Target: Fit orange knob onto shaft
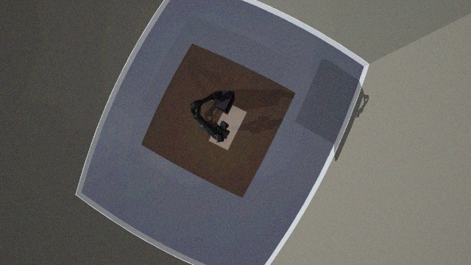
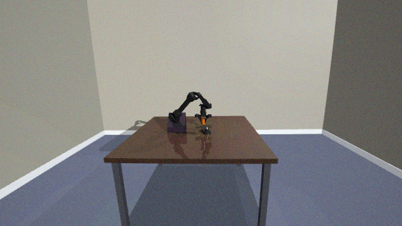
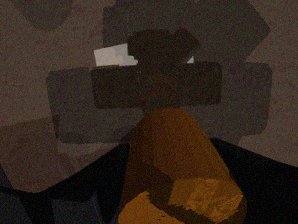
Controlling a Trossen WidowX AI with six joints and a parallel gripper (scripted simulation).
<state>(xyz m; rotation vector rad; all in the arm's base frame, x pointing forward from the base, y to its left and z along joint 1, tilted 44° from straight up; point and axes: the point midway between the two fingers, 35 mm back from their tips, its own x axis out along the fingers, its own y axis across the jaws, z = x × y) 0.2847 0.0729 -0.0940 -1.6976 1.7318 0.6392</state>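
The dark round pedestal lies 50 mm ahead of my gripper tip, 190 mm to the right of it and 20 mm below it. Round my gripper tip: orange knob (30 mm above).
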